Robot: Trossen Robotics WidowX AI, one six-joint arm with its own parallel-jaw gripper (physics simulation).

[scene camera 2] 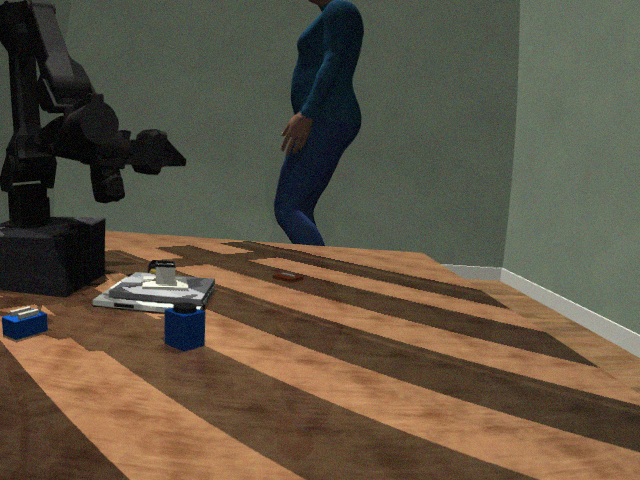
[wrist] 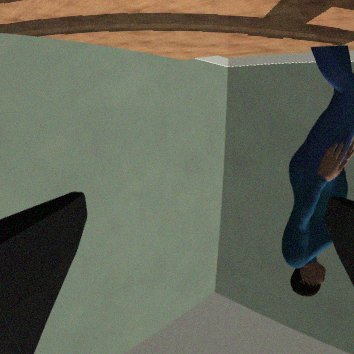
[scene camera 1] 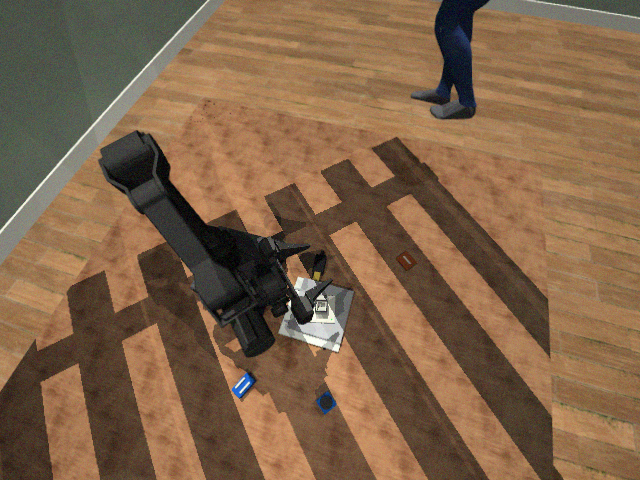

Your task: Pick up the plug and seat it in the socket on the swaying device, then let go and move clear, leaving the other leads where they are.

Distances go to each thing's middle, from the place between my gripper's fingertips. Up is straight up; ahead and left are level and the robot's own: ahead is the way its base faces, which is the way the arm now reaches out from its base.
I see the device (scene camera 2: pixel 156 292) 6 cm to the right of my hand and 18 cm below it.
